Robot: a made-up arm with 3 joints. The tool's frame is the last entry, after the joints. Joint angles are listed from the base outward.
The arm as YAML. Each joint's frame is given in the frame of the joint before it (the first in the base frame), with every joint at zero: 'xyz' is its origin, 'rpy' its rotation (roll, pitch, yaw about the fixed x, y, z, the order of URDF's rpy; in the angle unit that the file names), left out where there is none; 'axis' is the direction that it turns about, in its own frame. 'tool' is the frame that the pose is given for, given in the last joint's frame.
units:
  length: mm
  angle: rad
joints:
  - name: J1
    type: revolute
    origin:
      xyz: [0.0, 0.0, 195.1]
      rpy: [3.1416, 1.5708, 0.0]
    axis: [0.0, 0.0, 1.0]
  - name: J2
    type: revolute
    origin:
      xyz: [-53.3, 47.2, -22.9]
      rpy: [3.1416, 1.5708, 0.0]
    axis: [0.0, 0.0, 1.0]
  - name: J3
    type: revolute
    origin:
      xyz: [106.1, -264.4, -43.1]
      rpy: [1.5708, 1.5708, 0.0]
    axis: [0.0, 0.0, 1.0]
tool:
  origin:
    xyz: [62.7, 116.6, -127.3]
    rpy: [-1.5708, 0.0, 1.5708]
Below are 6 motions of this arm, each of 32 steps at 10 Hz.
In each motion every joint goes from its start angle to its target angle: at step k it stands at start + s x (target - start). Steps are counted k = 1, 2, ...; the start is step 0. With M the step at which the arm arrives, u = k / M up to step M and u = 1 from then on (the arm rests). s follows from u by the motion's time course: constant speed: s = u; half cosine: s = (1 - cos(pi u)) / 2; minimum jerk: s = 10 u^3 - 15 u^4 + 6 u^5.
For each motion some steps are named. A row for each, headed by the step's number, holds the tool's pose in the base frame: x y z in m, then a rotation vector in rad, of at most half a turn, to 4 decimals.
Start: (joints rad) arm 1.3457 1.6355 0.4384
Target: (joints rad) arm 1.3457 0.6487 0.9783
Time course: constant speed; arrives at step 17
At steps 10, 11, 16, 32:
10: 0.2576 0.0632 0.1186 -0.7780 0.0924 1.2368
11: 0.2644 0.0639 0.1339 -0.7914 0.0252 1.2142
16: 0.2831 0.0653 0.2155 -0.8673 -0.3112 1.1083
32: 0.2836 0.0653 0.2322 -0.8844 -0.3784 1.0883

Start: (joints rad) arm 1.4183 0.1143 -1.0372
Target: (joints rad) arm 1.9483 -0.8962 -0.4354
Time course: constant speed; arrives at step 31
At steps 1, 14, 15, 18, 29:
1: 0.1477 -0.1444 0.3516 -1.3408 0.8885 -0.6678
14: 0.1152 -0.0958 0.4299 -1.4250 0.2988 -0.8537
15: 0.1116 -0.0906 0.4352 -1.4336 0.2505 -0.8636
18: 0.0998 -0.0737 0.4500 -1.4605 0.1036 -0.8894
29: 0.0438 -0.0010 0.4859 -1.5654 -0.4586 -0.9351

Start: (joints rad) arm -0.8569 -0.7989 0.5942
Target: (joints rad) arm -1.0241 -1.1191 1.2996
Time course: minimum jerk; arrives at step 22
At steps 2, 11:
2: 0.0899 -0.2232 -0.0262 0.5511 -0.1940 -0.9523
11: 0.0400 -0.2379 -0.0153 0.3653 -0.3746 -1.1786

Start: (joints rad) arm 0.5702 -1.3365 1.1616
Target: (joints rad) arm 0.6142 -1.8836 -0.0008
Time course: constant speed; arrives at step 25
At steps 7, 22, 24, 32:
7: -0.0951 -0.2107 0.3994 -1.0741 -1.0911 -1.1944
22: -0.1664 -0.2148 0.3013 -0.5541 -0.6495 -1.7334
24: -0.1731 -0.2102 0.2852 -0.4647 -0.5995 -1.7898
32: -0.1761 -0.2075 0.2771 -0.4183 -0.5754 -1.8163

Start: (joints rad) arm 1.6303 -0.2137 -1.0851
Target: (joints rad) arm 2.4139 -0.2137 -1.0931
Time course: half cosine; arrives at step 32
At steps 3, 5, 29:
3: 0.0965 -0.1063 0.4073 -1.3507 0.6486 -1.0092
5: 0.0965 -0.1000 0.4103 -1.3762 0.6361 -1.0224
29: 0.0955 0.0667 0.4227 -1.9873 0.2656 -1.3258

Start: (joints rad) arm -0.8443 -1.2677 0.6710
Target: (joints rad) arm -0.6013 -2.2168 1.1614
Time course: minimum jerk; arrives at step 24
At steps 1, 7, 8, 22, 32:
1: -0.0376 -0.2336 -0.0170 0.2892 -0.0279 -1.3408
7: -0.0755 -0.2388 0.0081 0.1335 -0.0384 -1.4554
8: -0.0893 -0.2393 0.0188 0.0721 -0.0420 -1.4964
22: -0.2127 -0.1622 0.1951 -0.8600 -0.0300 -1.9008
32: -0.2130 -0.1613 0.1962 -0.8664 -0.0294 -1.9024

